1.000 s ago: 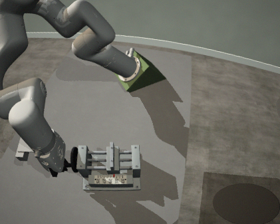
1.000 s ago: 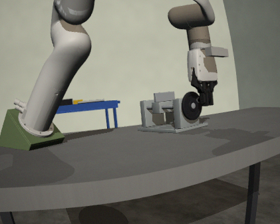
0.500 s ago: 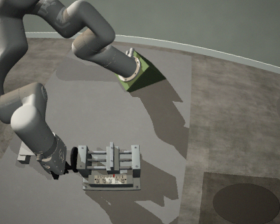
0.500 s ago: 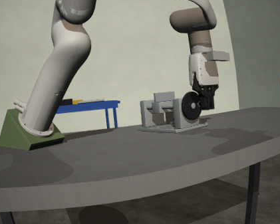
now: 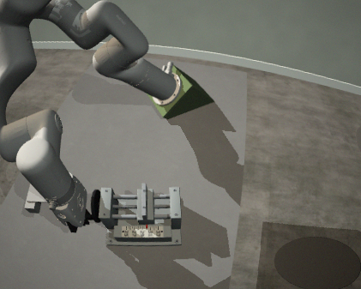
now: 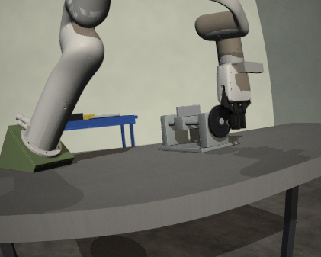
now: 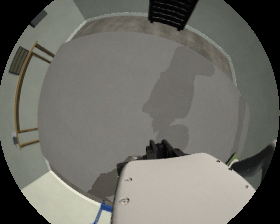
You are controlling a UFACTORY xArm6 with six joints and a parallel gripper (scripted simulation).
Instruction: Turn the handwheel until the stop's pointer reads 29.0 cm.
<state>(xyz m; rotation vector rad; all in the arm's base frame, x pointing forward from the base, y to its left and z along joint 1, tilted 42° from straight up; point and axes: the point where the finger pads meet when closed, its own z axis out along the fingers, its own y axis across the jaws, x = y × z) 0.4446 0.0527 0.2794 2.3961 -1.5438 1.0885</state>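
My hand is 1 cm past the black handwheel and 2 cm to the right of it. Also, from my hand: movable stop 6 cm behind, 16 cm to the left, 2 cm above.
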